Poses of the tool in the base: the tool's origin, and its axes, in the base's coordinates. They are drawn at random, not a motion.
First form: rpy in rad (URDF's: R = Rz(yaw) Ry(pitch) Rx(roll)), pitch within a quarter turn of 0, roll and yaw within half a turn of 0; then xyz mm.
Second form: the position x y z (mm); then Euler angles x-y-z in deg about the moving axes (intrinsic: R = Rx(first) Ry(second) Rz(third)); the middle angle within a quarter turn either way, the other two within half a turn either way. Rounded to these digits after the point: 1 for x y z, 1 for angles.
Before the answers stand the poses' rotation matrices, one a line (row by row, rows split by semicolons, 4 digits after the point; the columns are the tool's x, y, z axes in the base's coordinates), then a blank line. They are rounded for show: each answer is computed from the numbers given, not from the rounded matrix.
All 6 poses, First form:
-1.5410 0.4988 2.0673 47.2 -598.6 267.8
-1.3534 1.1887 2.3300 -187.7 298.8 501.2
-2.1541 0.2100 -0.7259 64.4 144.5 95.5
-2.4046 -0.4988 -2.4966 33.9 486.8 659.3
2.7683 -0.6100 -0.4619 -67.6 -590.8 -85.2
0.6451 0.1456 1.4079 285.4 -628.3 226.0
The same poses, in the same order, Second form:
-0.4183 0.2016 -0.8857; 0.7721 -0.4346 -0.4636; -0.4784 -0.8778 0.0262
-0.2567 0.4672 -0.8461; 0.2705 -0.8057 -0.5270; -0.9279 -0.3641 0.0804
0.7315 -0.4957 0.4682; -0.6492 -0.2964 0.7005; -0.2085 -0.8163 -0.5387
-0.7017 -0.7021 0.1210; -0.5279 0.3984 -0.7500; 0.4784 -0.5902 -0.6503
0.7338 -0.6020 0.3150; -0.3653 -0.7405 -0.5642; 0.5729 0.2989 -0.7632
0.1605 -0.7743 0.6121; 0.9763 0.2157 0.0169; -0.1451 0.5949 0.7906

47.2 -598.6 267.8 86.8 -62.3 -154.3
-187.7 298.8 501.2 81.3 -57.8 -118.8
64.4 144.5 95.5 -127.6 27.9 34.1
33.9 486.8 659.3 130.9 6.9 135.0
-67.6 -590.8 -85.2 143.5 18.4 39.4
285.4 -628.3 226.0 -1.2 37.7 78.3

